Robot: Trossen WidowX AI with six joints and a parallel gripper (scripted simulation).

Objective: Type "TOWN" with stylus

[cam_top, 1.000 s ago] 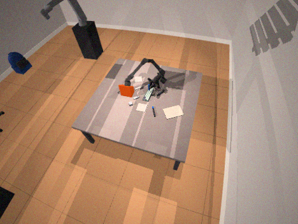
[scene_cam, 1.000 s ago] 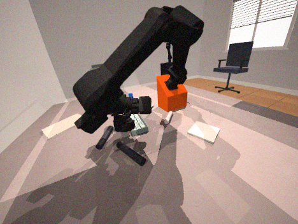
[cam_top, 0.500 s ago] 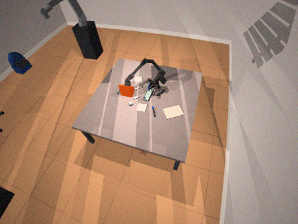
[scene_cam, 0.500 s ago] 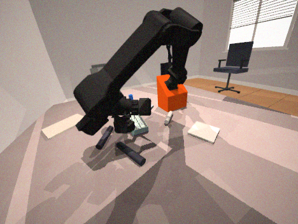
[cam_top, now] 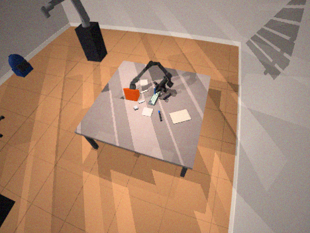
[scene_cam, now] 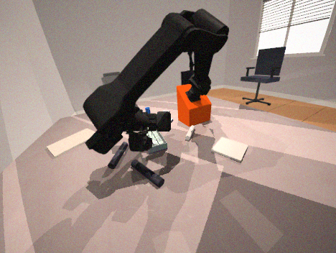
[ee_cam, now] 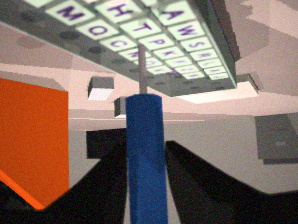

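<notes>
Right now my gripper tip is 20 mm to the left of the pale green keyboard guard and 60 mm above it. Round my gripper tip: blue stylus: 10 mm below; then white cylinder: 160 mm behind, 50 mm to the left, 70 mm below; then blue-tipped pen: 120 mm ahead, 240 mm to the right, 70 mm below.
</notes>
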